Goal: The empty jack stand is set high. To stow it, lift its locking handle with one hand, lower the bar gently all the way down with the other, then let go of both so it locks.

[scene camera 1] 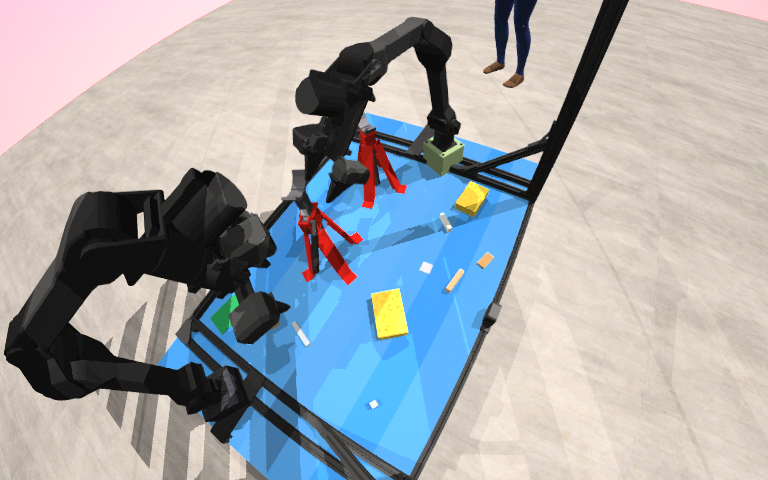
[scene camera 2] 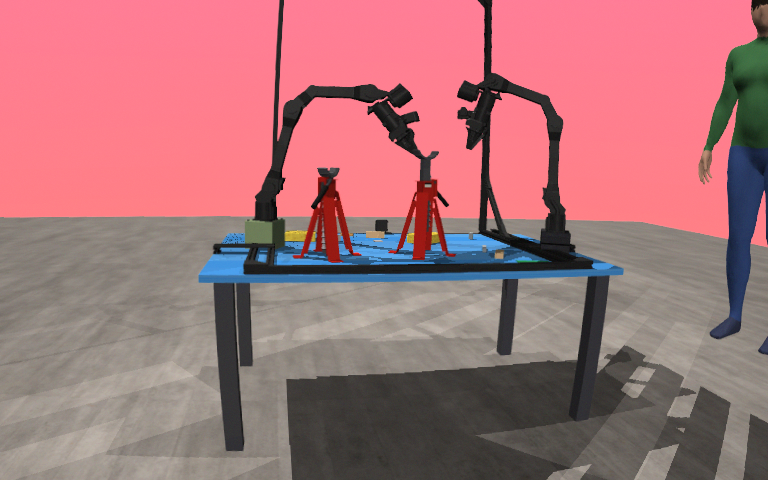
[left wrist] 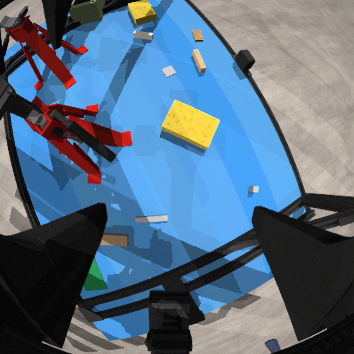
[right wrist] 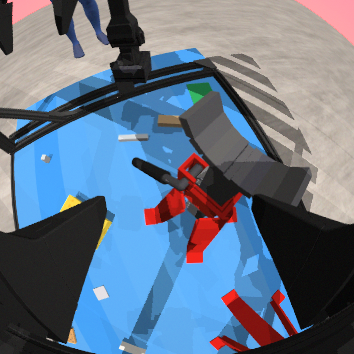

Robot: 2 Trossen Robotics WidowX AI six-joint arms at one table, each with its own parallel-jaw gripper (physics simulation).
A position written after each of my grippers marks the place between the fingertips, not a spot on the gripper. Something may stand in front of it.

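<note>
My left gripper (scene camera 1: 278, 286) (scene camera 2: 468, 149) (left wrist: 181, 213) is open and holds nothing. It is the same with my right gripper (scene camera 1: 316, 191) (scene camera 2: 417, 155) (right wrist: 180, 203): this gripper is open too, and there is nothing in its grasp.
</note>
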